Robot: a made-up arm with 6 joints. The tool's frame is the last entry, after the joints.
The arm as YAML. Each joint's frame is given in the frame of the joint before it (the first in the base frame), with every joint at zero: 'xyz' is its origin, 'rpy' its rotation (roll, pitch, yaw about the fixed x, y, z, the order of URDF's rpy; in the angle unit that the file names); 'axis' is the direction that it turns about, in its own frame. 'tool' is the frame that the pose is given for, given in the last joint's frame.
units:
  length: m
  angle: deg
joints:
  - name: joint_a
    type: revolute
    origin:
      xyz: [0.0, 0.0, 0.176]
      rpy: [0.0, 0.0, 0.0]
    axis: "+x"
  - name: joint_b
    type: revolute
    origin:
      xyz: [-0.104, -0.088, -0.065]
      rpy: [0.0, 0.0, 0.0]
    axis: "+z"
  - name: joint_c
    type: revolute
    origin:
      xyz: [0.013, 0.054, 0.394]
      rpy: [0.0, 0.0, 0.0]
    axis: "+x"
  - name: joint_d
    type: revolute
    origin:
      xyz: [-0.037, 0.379, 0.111]
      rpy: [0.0, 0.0, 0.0]
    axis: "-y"
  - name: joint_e
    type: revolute
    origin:
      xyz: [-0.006, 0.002, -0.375]
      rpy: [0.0, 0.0, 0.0]
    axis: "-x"
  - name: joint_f
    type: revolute
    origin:
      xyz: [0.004, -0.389, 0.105]
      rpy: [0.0, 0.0, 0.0]
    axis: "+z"
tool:
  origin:
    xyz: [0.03, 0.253, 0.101]
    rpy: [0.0, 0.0, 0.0]
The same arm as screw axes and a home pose.
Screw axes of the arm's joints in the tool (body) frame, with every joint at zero. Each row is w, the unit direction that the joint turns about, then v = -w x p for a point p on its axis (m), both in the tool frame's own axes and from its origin. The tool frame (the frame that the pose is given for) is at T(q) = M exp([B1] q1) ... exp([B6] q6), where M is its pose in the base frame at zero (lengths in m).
B1: w 1 0 0 v 0 -0.271 0.211
B2: w 0 0 1 v -0.299 0.004 0
B3: w 1 0 0 v 0 0.058 0.245
B4: w 0 -1 0 v 0.169 0 0.028
B5: w -1 0 0 v 0 0.206 0.136
B6: w 0 0 1 v -0.253 0.03 0
M =
1 0 0 -0.1
0 1 0 0.211
0 0 1 0.447
0 0 0 1

